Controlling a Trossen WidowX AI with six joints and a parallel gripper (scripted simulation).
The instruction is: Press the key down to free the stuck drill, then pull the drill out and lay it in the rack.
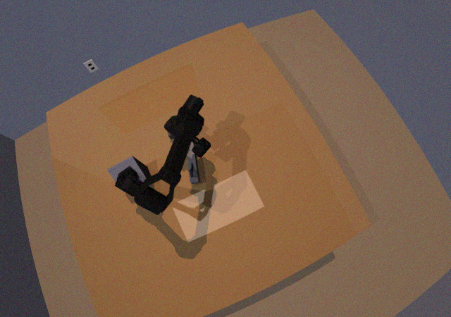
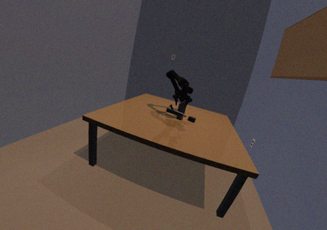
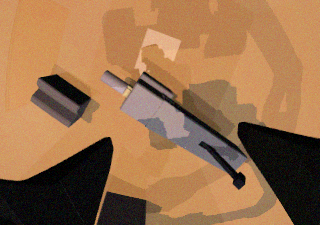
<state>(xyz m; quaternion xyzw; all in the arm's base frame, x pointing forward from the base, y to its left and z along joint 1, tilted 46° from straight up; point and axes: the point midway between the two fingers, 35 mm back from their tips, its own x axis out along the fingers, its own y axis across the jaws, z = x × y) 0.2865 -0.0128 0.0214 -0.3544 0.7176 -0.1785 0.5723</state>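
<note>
Right now the drill is 10 mm behind my gripper tip, 20 mm to the left of it and 80 mm below it. Round my gripper tip: dark block (30 mm behind, 150 mm to the left, 110 mm below); then grey block (30 mm behind, 30 mm to the right, 90 mm below).
</note>
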